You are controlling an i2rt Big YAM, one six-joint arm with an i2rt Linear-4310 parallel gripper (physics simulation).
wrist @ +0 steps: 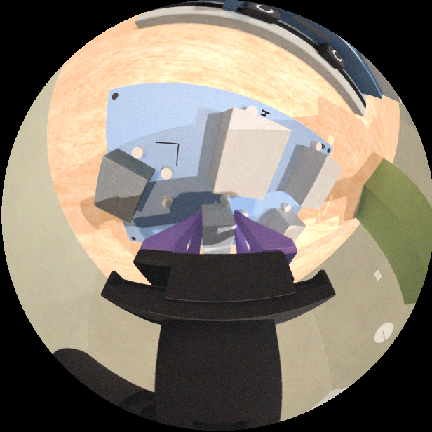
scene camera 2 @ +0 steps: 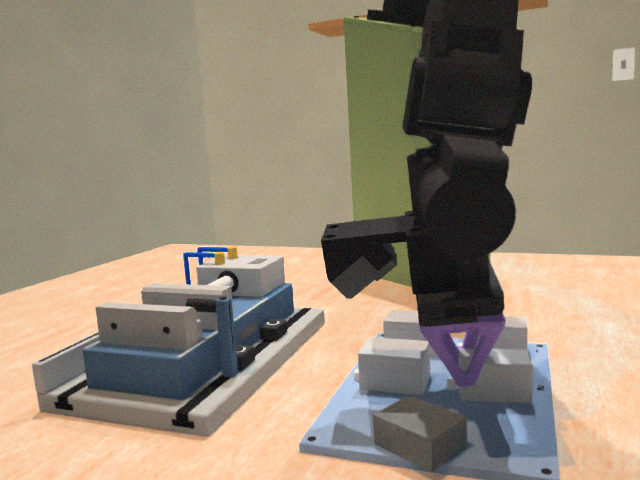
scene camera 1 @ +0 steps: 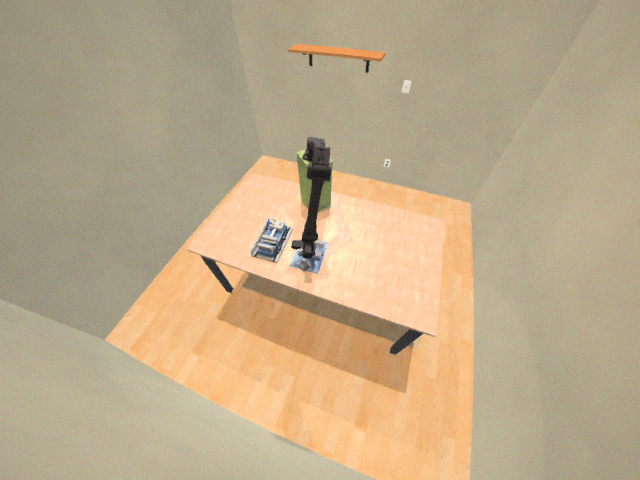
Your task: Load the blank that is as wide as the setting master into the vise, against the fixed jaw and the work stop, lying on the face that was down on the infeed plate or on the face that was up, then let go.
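Frame: origin at the arm's base, x ahead, y left, z up, level; centimetres.
Seen in the pictures: gripper, fingertip midpoint: (scene camera 2: 463,374); arm's base at its link origin: (scene camera 2: 407,23).
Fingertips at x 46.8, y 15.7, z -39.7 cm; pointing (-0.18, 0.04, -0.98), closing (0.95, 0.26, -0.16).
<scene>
Offsets run from my fingertips to a thing's top centre. "spot": to the spot under its first point.
My gripper (scene camera 2: 465,381) (wrist: 217,215) is shut on a small light-grey block @[dy +2.6, dx -0.4, dz +1.9 cm] (scene camera 2: 504,379) (wrist: 218,225) at the right of the blue infeed plate @[spot: dy -9.7, dx +6.0, dz -1.8 cm] (scene camera 2: 341,408) (wrist: 145,110); the purple near finger covers part of it. Whether it is clear of the plate is unclear. A wider light-grey block @[dy -6.5, dx -0.4, dz +1.8 cm] (scene camera 2: 393,367) (wrist: 252,155) stands left of it. A dark grey block @[dy -1.8, dx +9.8, dz +0.7 cm] (scene camera 2: 418,431) (wrist: 125,185) lies turned at the plate's front. The vise @[dy -29.6, dx -1.8, dz +7.3 cm] (scene camera 1: 272,240) (scene camera 2: 149,372) is left of the plate, with its front jaw (scene camera 2: 144,325), rear jaw (scene camera 2: 180,292) and blue stop post @[dy -21.8, dx +4.7, dz +7.2 cm] (scene camera 2: 226,335). Nothing shows between its jaws.
Two more light-grey blocks stand at the back of the plate: one at left (scene camera 2: 403,322) (wrist: 315,177), one at right (scene camera 2: 516,330) (wrist: 284,223). Small pale pegs rise from the plate. A green column (scene camera 1: 315,191) (scene camera 2: 379,155) (wrist: 395,215) stands behind. A shelf (scene camera 1: 336,52) hangs on the wall.
</scene>
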